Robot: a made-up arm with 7 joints.
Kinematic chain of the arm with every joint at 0, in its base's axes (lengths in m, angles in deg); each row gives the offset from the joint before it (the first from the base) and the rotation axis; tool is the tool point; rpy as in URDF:
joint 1: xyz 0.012 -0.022 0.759 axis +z
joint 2: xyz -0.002 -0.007 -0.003 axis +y
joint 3: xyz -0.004 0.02 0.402 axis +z
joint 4: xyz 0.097 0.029 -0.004 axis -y
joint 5: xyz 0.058 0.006 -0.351 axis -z
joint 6: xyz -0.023 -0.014 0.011 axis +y
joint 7: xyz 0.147 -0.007 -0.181 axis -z
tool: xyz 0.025 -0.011 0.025 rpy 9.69 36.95 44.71
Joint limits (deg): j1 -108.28..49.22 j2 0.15..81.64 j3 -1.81..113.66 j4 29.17..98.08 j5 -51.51..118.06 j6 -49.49..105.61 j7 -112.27..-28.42
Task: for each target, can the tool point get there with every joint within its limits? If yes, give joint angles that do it. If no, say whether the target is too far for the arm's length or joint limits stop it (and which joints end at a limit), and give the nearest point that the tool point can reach.
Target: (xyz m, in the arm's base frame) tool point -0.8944 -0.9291 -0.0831
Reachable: no: too far | nearest point -0.2930 -0.6435 0.2917 | short by 0.764 m
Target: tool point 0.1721 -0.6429 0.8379
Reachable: yes | joints -90.13 16.03 21.28 65.52 85.79 7.10 -104.90
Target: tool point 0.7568 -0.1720 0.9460
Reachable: yes | joints -42.67 23.17 20.37 91.50 74.30 78.85 -74.12
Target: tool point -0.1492 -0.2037 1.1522
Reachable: no: joint limits stop it (at a limit: joint 1, joint 2, joint 3, joint 6, joint 7) | nearest point -0.2531 -0.3550 1.1501 | short by 0.184 m
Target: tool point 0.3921 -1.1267 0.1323
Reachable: no: too far | nearest point 0.2658 -0.7595 0.3485 | short by 0.444 m
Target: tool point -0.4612 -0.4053 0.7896
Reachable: no: joint limits stop it (at a limit: joint 1, joint 3, joint 7) | nearest point -0.3175 -0.4546 0.7897 | short by 0.152 m
